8 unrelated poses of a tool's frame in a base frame.
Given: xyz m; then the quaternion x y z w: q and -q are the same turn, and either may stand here.
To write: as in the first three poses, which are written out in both.
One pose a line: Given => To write
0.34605, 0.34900, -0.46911, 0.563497, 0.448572, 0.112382, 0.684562 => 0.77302, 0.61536, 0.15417, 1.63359, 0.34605, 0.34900, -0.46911
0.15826, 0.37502, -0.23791, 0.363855, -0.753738, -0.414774, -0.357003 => -0.38952, 0.80691, 0.44403, 2.41148, 0.15826, 0.37502, -0.23791
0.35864, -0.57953, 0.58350, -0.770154, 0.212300, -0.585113, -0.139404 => 0.77775, -0.21439, 0.59088, 2.86187, 0.35864, -0.57953, 0.58350
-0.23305, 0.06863, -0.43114, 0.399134, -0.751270, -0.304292, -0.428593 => -0.44177, 0.83151, 0.33679, 2.25572, -0.23305, 0.06863, -0.43114
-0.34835, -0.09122, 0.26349, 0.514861, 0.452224, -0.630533, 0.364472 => 0.55289, 0.48563, -0.67711, 2.39546, -0.34835, -0.09122, 0.26349
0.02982, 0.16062, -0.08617, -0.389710, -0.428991, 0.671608, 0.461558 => -0.43930, -0.48358, 0.75707, 2.18209, 0.02982, 0.16062, -0.08617
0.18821, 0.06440, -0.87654, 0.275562, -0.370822, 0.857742, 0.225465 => 0.28285, -0.38062, 0.88041, 2.68675, 0.18821, 0.06440, -0.87654
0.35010, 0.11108, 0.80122, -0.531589, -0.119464, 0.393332, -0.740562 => 0.79107, 0.17778, -0.58533, 1.47378, 0.35010, 0.11108, 0.80122
